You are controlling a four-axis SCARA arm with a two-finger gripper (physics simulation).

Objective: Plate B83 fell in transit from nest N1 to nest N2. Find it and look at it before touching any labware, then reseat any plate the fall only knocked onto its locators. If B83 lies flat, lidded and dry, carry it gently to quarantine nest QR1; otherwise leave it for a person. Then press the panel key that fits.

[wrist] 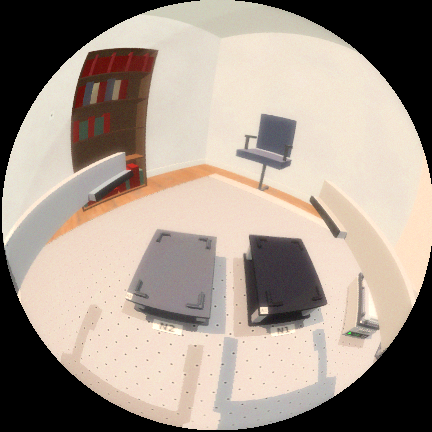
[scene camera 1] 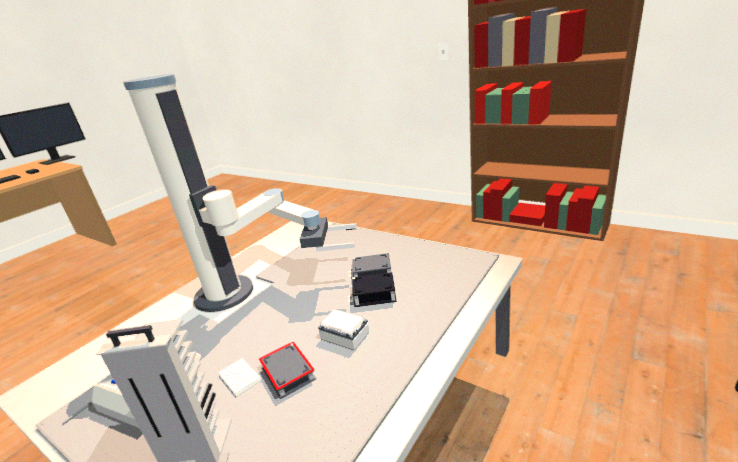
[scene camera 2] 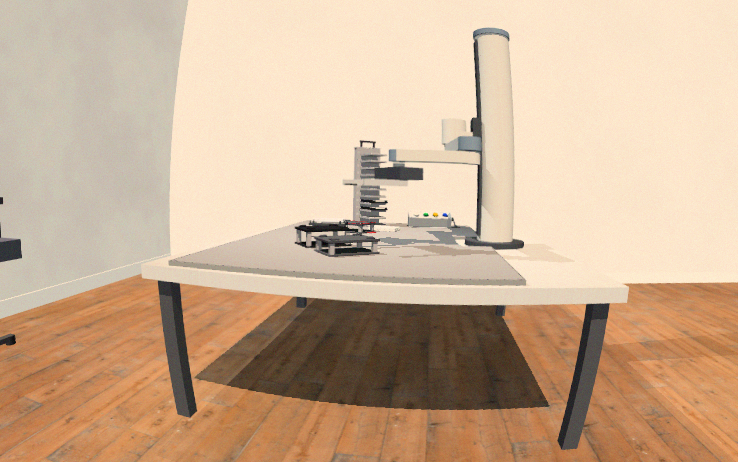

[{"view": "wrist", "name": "my gripper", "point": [221,169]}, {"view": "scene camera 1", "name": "my gripper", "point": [355,234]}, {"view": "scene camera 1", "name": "white lid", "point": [239,375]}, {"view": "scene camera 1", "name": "button box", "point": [107,399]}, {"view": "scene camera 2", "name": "my gripper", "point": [352,182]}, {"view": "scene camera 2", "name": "button box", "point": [416,218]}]
